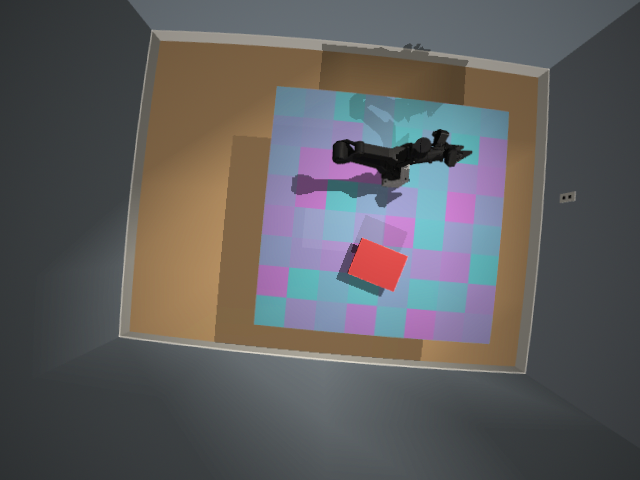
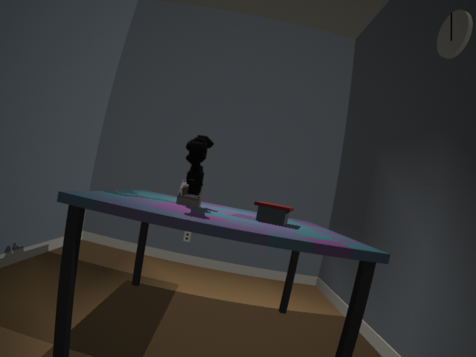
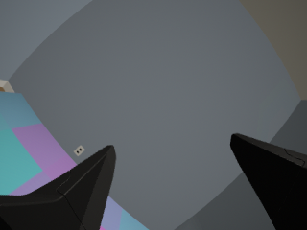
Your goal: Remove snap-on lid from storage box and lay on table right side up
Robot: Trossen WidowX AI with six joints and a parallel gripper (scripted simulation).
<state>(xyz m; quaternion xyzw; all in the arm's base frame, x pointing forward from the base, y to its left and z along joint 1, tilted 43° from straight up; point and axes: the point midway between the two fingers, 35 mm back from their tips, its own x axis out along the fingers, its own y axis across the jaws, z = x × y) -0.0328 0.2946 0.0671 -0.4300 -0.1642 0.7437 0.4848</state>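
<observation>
My gripper tip is now 50 cm short of the red lid, 25 cm to the left of it and 26 cm above it. Round my gripper tip: grey storage box: 50 cm ahead, 25 cm to the right, 30 cm below.
</observation>
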